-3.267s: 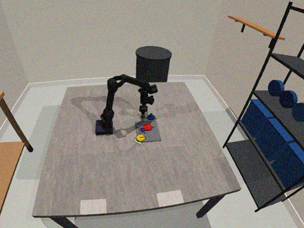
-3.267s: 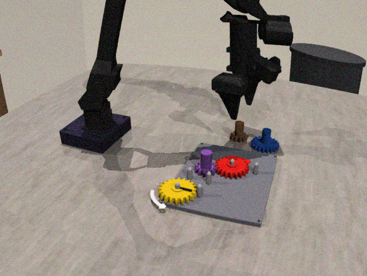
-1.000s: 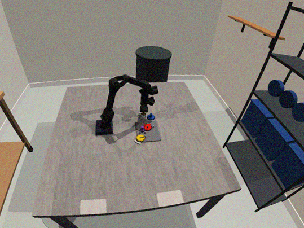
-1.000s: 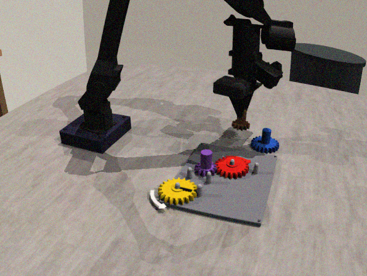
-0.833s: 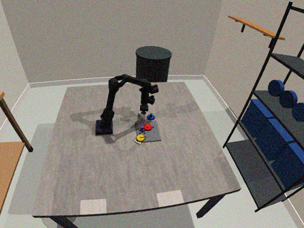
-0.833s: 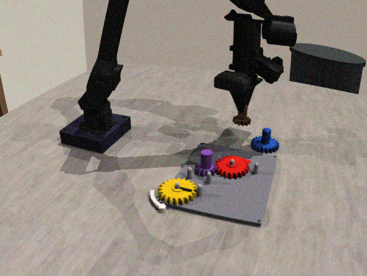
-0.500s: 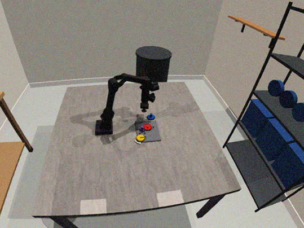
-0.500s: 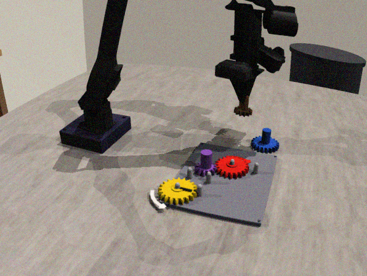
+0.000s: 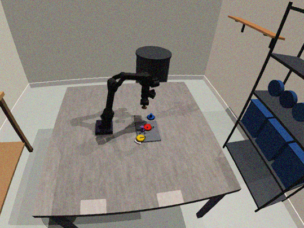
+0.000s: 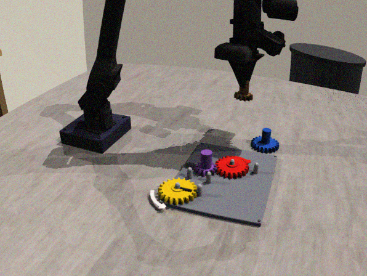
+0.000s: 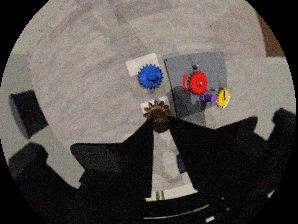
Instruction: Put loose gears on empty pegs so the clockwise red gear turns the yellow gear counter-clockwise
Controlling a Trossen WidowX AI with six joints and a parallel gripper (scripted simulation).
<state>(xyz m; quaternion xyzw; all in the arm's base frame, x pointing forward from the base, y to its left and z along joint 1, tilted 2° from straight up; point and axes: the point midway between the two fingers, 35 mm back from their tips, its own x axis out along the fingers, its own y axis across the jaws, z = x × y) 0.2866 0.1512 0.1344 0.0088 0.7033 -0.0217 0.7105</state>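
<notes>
Right now the purple gear is 160 mm to the right of my gripper tip, 100 mm below it and 10 mm behind it. Also, from my gripper tip: blue gear: 110 mm below, 60 mm ahead, 10 mm to the right; then brown gear: 10 mm below; then red gear: 140 mm to the right, 110 mm below, 30 mm ahead.
</notes>
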